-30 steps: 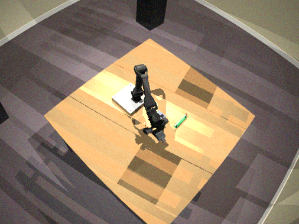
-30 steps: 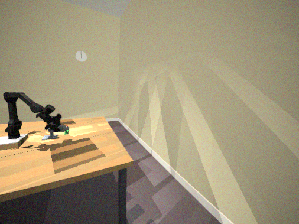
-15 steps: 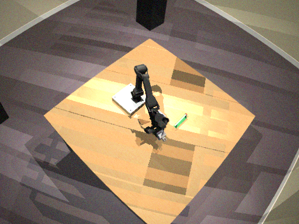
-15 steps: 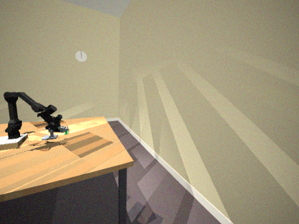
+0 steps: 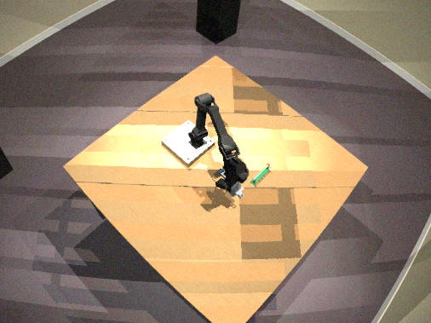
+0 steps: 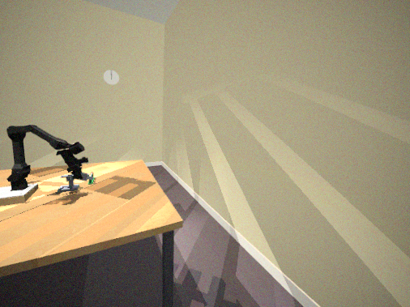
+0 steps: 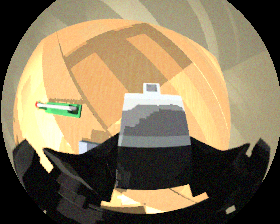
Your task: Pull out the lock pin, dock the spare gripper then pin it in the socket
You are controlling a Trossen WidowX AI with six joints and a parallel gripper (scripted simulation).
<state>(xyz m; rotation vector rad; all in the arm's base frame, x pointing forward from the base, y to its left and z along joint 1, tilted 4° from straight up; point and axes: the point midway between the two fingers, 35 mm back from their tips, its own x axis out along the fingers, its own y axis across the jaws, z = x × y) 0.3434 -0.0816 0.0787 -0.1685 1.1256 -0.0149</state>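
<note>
The green strip is 21 cm to the left of my gripper tip, 8 cm below it and 2 cm ahead of it. Round my gripper tip: spare gripper: 1 cm ahead, 1 cm above; then grey mount: 10 cm to the left, 10 cm behind, 5 cm below.
</note>
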